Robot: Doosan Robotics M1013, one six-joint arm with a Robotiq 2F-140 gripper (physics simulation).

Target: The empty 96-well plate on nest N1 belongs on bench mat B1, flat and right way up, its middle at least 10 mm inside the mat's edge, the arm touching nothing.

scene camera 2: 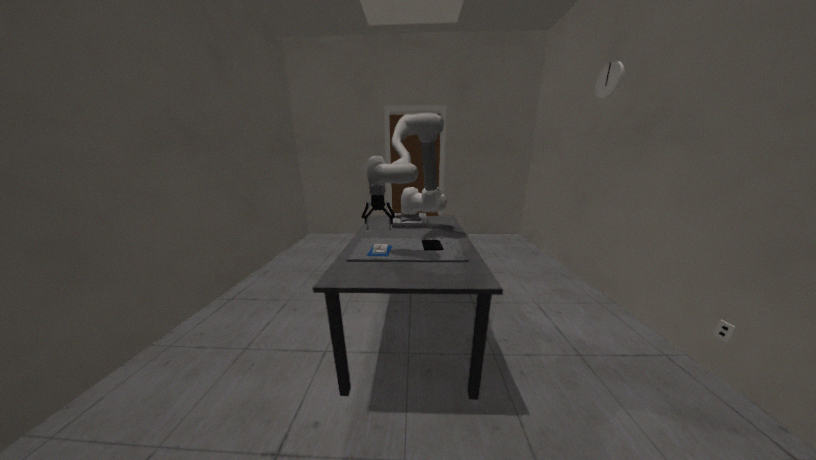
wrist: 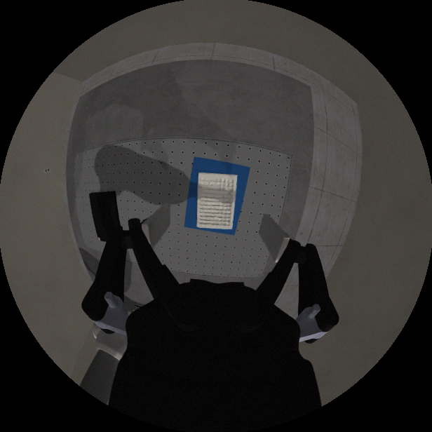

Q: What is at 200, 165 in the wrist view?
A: A blue bench mat B1.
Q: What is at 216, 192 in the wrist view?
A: A white 96-well plate.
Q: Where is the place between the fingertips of the gripper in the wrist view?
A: At 215, 218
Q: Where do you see a black nest N1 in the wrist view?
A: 105, 216
